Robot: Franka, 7 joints.
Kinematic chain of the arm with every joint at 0, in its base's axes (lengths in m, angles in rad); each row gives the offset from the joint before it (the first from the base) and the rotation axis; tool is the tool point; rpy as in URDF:
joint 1: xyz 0 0 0.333 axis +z
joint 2: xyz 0 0 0 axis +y
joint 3: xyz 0 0 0.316 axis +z
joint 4: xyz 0.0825 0 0 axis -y
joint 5: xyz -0.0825 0 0.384 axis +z
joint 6: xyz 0 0 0 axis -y
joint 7: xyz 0.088 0 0 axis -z
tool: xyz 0 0 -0.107 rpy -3.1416 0 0
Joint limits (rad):
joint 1: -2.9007..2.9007
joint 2: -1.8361..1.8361
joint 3: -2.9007..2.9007
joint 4: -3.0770..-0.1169
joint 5: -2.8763..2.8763
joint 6: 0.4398..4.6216
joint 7: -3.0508..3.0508
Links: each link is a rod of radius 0.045 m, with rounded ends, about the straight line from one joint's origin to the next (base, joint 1, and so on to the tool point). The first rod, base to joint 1, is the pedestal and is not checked.
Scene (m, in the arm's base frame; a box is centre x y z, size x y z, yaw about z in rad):
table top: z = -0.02
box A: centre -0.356 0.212 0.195 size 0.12 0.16 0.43 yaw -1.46
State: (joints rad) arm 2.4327 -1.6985 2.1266 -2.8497 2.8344 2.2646 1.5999
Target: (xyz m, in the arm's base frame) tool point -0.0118 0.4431 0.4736
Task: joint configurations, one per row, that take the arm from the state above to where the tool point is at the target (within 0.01 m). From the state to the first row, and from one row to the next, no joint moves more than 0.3 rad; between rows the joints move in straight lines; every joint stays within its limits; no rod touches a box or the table.
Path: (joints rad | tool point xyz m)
1: 2.2524 -1.6409 1.9944 -2.7323 2.5783 2.4909 1.8717 | -0.3467 -0.0983 0.1963
2: 2.0722 -1.5833 1.8622 -2.6150 2.3222 2.7171 2.1436 | -0.3863 -0.0936 0.2467
3: 1.8919 -1.5257 1.7300 -2.4976 2.0662 2.9434 2.4154 | -0.4274 -0.0817 0.3193
4: 1.6053 -1.4500 1.4816 -2.4165 2.1092 2.7968 2.3384 | -0.4632 0.0238 0.4103
5: 1.3186 -1.3744 1.2332 -2.3354 2.1523 2.6502 2.2614 | -0.4457 0.1478 0.5188
6: 1.0320 -1.2987 0.9848 -2.2543 2.1954 2.5036 2.1843 | -0.3630 0.2588 0.6362
7: 0.8295 -1.1794 1.0138 -2.3533 2.4224 2.4229 1.9895 | -0.2585 0.3653 0.5849
8: 0.6270 -1.0601 1.0428 -2.4524 2.6493 2.3423 1.7947 | -0.1367 0.4264 0.5297
9: 0.4246 -0.9408 1.0718 -2.5514 2.8763 2.2617 1.5999 | -0.0118 0.4431 0.4736

